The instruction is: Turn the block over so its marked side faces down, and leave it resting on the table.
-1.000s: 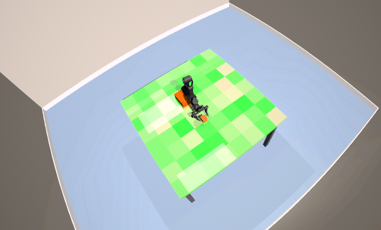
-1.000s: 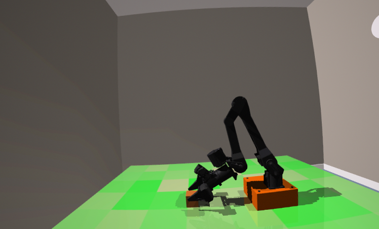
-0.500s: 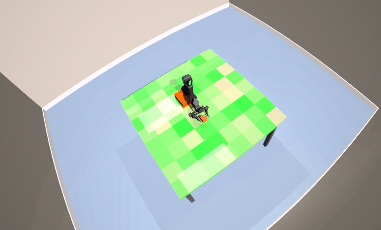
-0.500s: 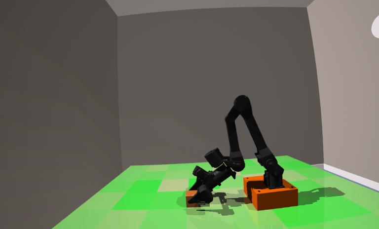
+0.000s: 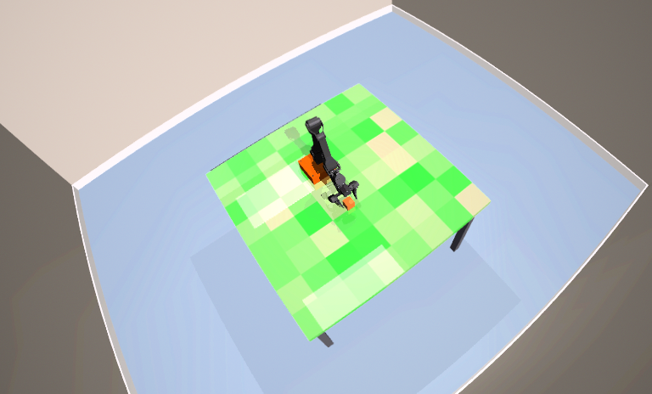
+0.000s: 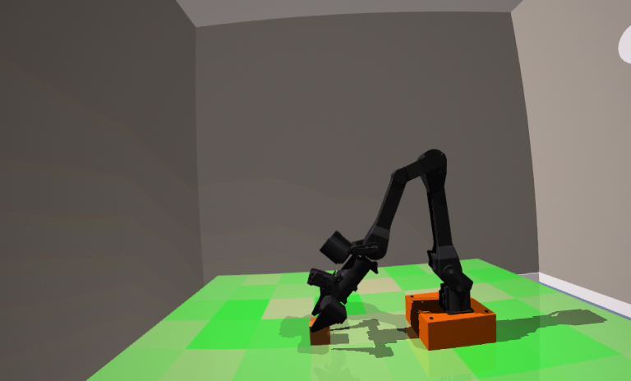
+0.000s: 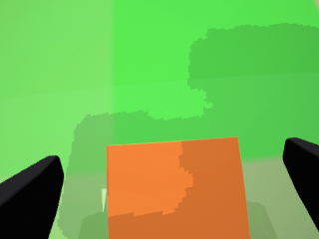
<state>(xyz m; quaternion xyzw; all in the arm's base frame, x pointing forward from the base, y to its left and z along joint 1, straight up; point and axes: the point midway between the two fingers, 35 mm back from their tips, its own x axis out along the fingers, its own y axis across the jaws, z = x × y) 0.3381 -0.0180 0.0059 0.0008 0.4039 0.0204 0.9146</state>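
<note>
Now: gripper tip 30 mm past the orange block and 20 mm above it.
</note>
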